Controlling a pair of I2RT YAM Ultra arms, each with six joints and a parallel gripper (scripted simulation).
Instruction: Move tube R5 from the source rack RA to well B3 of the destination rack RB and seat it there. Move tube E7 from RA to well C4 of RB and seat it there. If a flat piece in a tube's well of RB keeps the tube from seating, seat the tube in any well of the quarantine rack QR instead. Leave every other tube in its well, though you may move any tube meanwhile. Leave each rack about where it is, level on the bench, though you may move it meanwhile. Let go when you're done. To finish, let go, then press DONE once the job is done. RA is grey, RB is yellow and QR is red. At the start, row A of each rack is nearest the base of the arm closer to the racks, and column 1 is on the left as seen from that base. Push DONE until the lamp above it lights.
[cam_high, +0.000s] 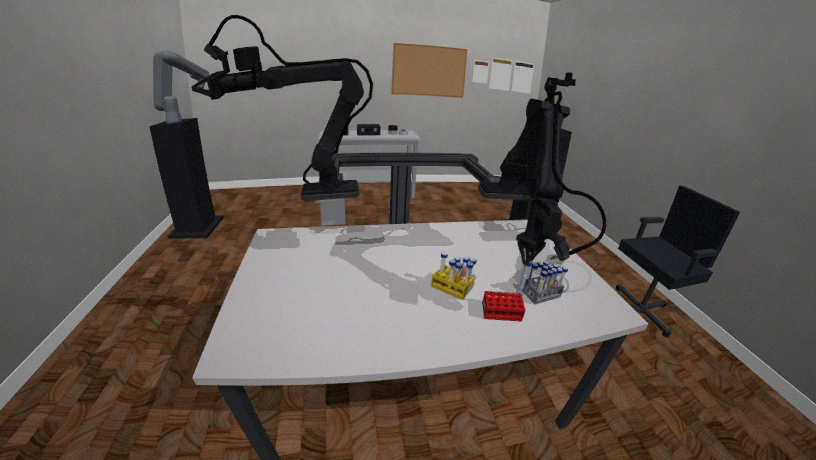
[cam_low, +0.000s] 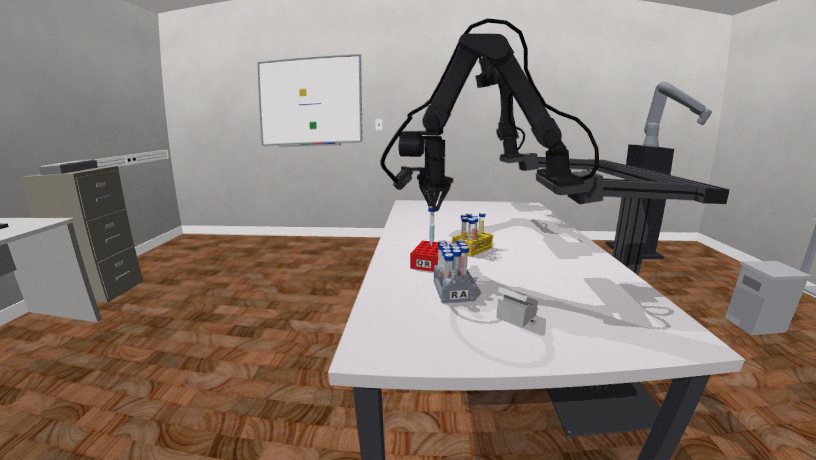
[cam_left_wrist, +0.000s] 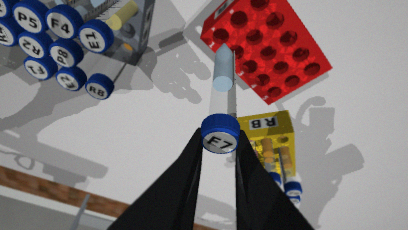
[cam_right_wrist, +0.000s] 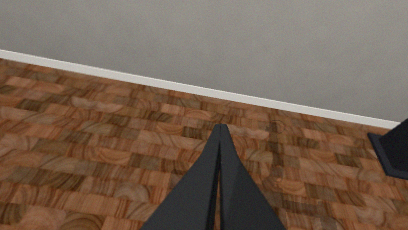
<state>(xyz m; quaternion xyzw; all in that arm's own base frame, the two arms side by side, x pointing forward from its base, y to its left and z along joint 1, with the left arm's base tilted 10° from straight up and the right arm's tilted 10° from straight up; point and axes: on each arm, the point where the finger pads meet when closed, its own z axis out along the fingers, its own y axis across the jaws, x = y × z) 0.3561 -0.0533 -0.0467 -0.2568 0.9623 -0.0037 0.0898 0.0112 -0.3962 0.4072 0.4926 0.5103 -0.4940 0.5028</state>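
My left hand is 10 mm short of the red rack QR, 50 mm to the left of it and 170 mm above it. The rest, counted from my left hand: grey button box: 210 mm behind, 270 mm to the left, 150 mm below; grey rack RA: 60 mm behind, 140 mm to the left, 170 mm below; yellow rack RB: 140 mm behind, 190 mm to the right, 170 mm below.
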